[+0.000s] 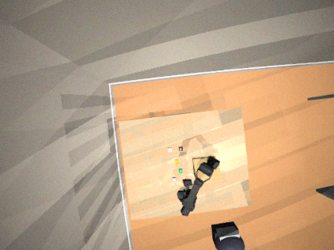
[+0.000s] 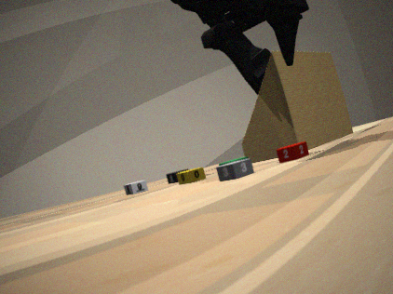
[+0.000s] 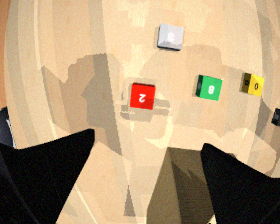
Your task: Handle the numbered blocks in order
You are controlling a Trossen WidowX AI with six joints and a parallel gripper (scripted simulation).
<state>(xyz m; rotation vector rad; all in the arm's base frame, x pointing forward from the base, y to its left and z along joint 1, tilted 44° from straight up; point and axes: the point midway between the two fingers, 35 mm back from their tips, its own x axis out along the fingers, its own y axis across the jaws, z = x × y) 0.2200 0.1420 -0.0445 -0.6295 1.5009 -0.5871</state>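
Right now the yellow block is 17 cm to the right of my gripper tip, 11 cm below it and 6 cm ahead of it. From my gripper tip the other things lie so: grey block (11 cm below, 10 cm ahead, 2 cm to the right); then green block (11 cm below, 8 cm to the right, 4 cm ahead); then red block (11 cm below, 1 cm to the left, 1 cm ahead).
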